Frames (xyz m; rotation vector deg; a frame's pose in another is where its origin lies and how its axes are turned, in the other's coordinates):
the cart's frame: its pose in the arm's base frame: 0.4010 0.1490 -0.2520 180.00 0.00 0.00
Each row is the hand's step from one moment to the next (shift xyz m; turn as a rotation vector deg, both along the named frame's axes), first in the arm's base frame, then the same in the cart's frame.
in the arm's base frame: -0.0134 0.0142 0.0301 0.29 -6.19 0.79
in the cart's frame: -0.0134 -0.0142 -0.0301 0.29 6.19 -0.79
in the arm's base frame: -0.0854 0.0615 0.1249 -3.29 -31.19 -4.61
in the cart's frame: -0.0854 -0.0615 -0.1249 -3.29 31.19 4.61
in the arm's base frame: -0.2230 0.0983 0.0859 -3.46 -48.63 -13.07
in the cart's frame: -0.2230 -0.0983 -0.0859 -3.46 48.63 13.07
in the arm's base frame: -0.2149 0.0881 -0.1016 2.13 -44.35 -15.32
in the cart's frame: -0.2149 -0.0881 0.1016 2.13 44.35 15.32
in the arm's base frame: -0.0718 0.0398 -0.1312 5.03 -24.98 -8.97
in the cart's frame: -0.0718 -0.0398 0.1312 5.03 24.98 8.97
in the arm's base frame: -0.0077 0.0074 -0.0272 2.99 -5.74 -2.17
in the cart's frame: -0.0077 -0.0074 0.0272 2.99 5.74 2.17
